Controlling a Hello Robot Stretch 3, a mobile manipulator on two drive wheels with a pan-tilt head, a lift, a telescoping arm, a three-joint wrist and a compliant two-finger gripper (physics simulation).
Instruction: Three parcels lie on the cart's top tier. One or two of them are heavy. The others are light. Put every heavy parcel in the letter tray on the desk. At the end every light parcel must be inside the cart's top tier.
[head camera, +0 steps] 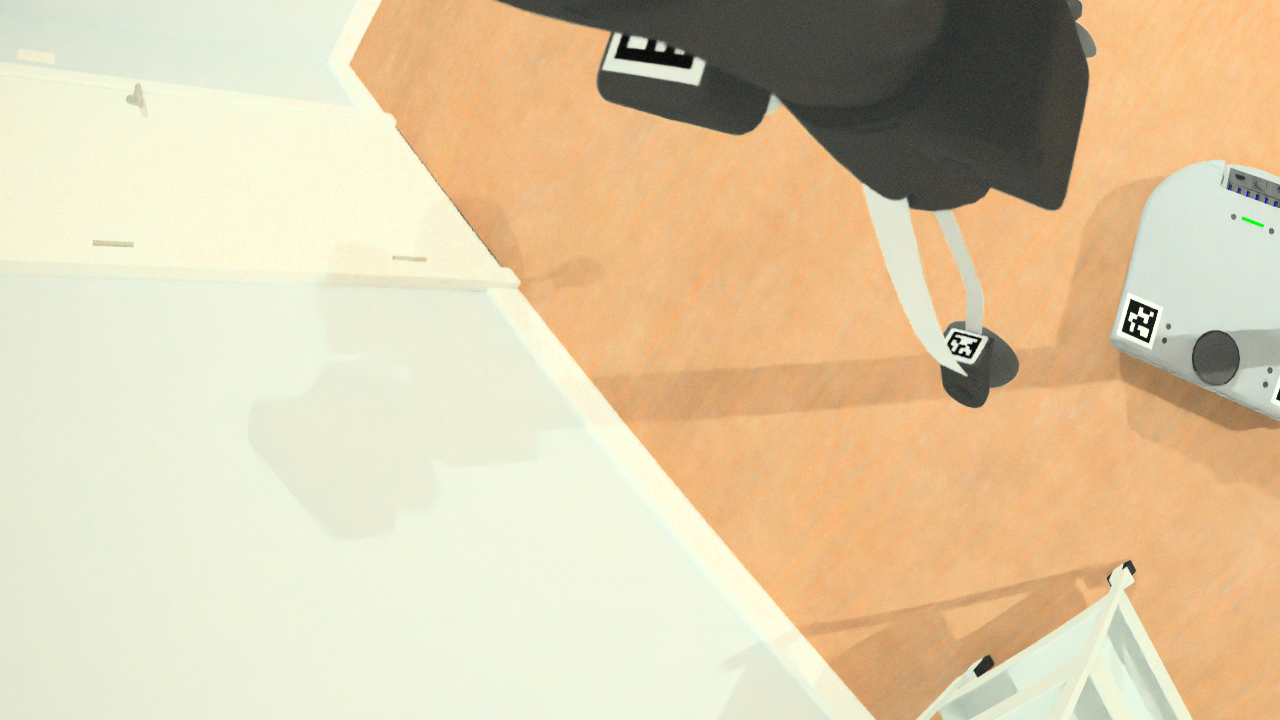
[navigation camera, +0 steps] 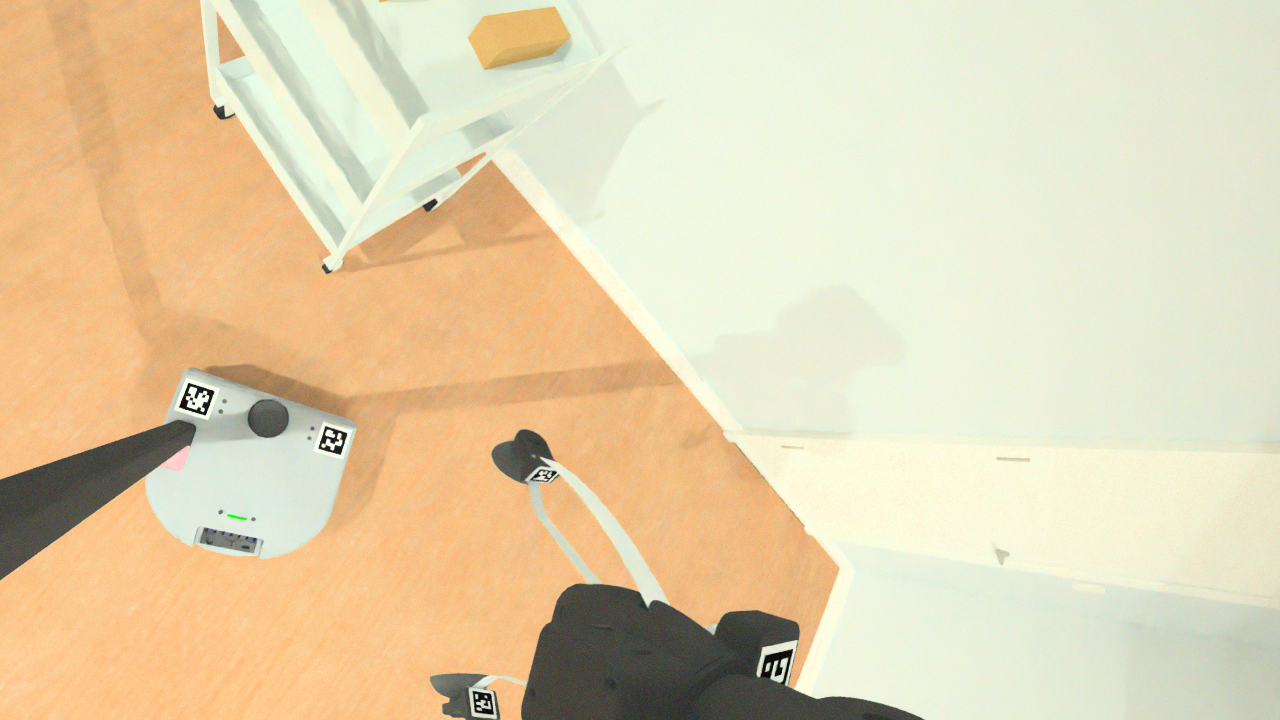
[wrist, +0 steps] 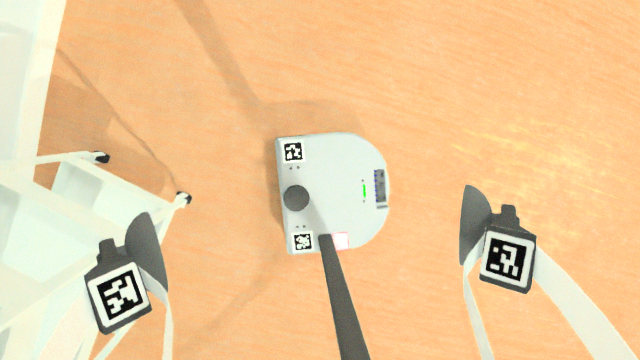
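Pixels of known places: gripper, fingertip midpoint: (navigation camera: 479,564) (wrist: 311,227); robot's base at its link origin: (head camera: 1212,355) (navigation camera: 267,416) (wrist: 297,188).
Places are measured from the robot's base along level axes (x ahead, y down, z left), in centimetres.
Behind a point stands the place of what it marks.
Note:
The white cart (head camera: 1095,644) @(x 34.1, y -42.9, z -0.9 cm) (navigation camera: 374,197) @(x 34.1, y -55.4, z -0.9 cm) (wrist: 44,75) stands beside the wall, at the bottom right in the head view, the top in the navigation view and the left in the wrist view. One tan box-shaped parcel (navigation camera: 523,37) @(x 58.5, y -71.5, z -7.1 cm) lies on its top tier. A sliver of another tan parcel shows at the navigation view's top edge; a third does not show. Weights cannot be told by sight. My gripper (navigation camera: 490,574) @(x -2.1, y -92.1, z -13.9 cm) (wrist: 311,227) @(x -2.1, y -92.1, z -13.9 cm) is open, its fingers wide apart with nothing between them, away from the parcels. The desk and letter tray do not show.
My grey base (head camera: 1181,277) @(x -8.0, y -16.0, z -8.5 cm) (navigation camera: 250,483) @(x -12.3, y -16.0, z -0.6 cm) (wrist: 340,170) @(x -12.7, y -16.0, z -6.5 cm) is on the wooden floor (head camera: 805,501) @(x 50.5, y 0.0, z -63.9 cm) (navigation camera: 429,322) @(x 33.8, y -0.1, z -28.3 cm) (wrist: 425,75) @(x -45.2, y -0.1, z -32.9 cm). A pale wall (head camera: 223,608) @(x 64.7, y -98.2, z -82.7 cm) (navigation camera: 1029,223) @(x 63.9, y -115.6, z -84.4 cm) runs alongside, with a cream panel (head camera: 223,188) @(x 25.9, y -71.5, z -177.9 cm) (navigation camera: 913,510) @(x 20.4, y -63.1, z -192.3 cm) bearing small slots. The cart's casters stand near the wall's base.

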